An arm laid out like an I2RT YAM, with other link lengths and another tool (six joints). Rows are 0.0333 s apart.
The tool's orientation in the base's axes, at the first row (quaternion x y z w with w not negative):
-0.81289, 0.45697, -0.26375, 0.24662
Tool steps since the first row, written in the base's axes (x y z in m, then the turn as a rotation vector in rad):
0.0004, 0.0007, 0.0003, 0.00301, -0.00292, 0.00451
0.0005, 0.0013, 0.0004, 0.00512, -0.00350, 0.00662
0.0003, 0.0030, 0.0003, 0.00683, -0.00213, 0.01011
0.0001, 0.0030, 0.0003, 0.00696, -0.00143, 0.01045
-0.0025, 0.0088, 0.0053, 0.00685, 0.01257, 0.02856
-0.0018, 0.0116, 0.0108, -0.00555, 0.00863, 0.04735
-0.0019, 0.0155, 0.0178, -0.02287, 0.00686, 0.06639
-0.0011, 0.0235, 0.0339, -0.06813, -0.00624, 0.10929
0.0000, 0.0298, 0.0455, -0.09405, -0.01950, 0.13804
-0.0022, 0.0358, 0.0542, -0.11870, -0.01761, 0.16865
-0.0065, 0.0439, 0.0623, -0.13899, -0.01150, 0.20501
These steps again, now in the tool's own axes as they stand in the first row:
-0.0004, -0.0008, 0.0002, 0.00480, -0.00339, -0.00183
-0.0008, -0.0012, 0.0002, 0.00667, -0.00578, -0.00210
-0.0024, -0.0018, 0.0005, 0.00694, -0.00970, -0.00335
-0.0025, -0.0016, 0.0003, 0.00646, -0.01032, -0.00340
-0.0077, -0.0059, -0.0041, -0.00213, -0.02832, -0.01462
-0.0087, -0.0112, -0.0073, -0.00036, -0.03097, -0.03725
-0.0108, -0.0174, -0.0119, -0.00262, -0.03177, -0.06294
-0.0141, -0.0319, -0.0220, -0.00252, -0.02554, -0.12636
-0.0168, -0.0429, -0.0289, 0.00342, -0.02200, -0.16669
-0.0212, -0.0499, -0.0358, -0.00293, -0.02742, -0.20514
-0.0285, -0.0562, -0.0433, -0.00986, -0.04114, -0.24431

